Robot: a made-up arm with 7 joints.
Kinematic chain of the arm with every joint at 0, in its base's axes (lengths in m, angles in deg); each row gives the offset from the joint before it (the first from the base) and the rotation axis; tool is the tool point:
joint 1: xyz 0 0 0.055 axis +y
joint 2: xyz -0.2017 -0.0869 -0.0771 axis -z
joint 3: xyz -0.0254 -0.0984 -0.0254 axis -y
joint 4: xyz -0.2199 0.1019 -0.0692 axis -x
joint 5: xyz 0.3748 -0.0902 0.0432 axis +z
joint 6: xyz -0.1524 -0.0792 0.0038 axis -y
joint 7: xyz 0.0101 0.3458 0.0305 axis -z
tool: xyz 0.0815 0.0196 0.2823
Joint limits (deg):
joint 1: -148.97..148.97
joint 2: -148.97..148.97
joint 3: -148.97..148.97
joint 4: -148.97..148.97
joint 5: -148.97..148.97
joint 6: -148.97..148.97
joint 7: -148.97..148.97
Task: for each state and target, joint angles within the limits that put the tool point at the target. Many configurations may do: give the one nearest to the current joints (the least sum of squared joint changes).
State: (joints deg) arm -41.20 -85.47 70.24 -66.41 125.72 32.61 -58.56
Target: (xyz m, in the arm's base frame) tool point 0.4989 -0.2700 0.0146
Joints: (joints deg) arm -42.43 -51.47 46.25 -58.04 113.45 37.12 -61.30
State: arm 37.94 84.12 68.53 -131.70 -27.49 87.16 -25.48
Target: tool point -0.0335 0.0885 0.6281
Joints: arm 69.45 85.79 59.99 -120.75 -54.60 92.08 -29.83
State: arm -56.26 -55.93 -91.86 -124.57 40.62 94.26 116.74
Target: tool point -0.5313 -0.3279 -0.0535
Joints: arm -36.27 -58.86 -96.13 -120.79 48.40 88.59 115.52
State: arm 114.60 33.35 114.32 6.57 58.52 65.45 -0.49
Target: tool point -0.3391 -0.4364 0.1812
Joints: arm 100.54 14.21 138.39 -11.94 52.92 86.42 -2.57
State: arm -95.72 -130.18 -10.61 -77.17 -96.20 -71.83 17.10
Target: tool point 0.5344 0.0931 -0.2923
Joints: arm -81.39 -130.52 -21.11 -80.32 -102.29 -78.12 26.05
